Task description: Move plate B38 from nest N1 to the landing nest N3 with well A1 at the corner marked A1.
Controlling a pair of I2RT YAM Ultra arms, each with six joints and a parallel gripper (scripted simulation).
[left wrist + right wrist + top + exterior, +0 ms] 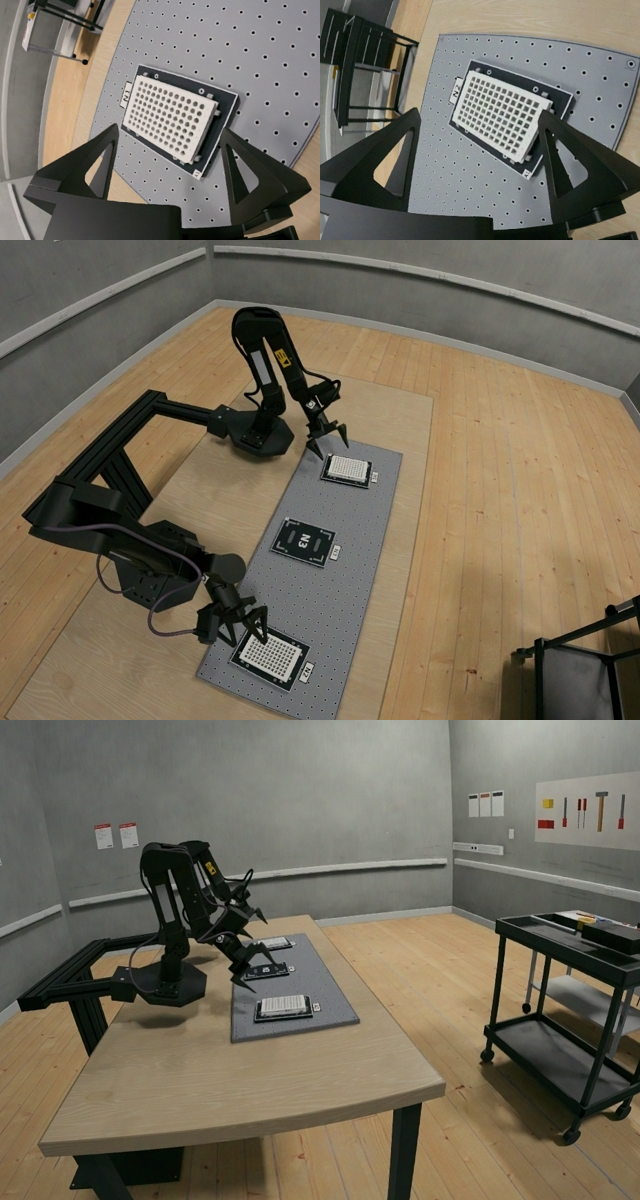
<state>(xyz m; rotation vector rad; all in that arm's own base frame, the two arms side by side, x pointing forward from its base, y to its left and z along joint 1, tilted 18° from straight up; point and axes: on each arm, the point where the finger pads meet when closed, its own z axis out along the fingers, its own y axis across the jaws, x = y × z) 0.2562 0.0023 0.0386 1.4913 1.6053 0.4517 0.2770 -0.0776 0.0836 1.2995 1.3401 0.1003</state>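
The dark nest is 300 mm to the right of my left hand, 80 mm below it and 30 mm ahead of it.
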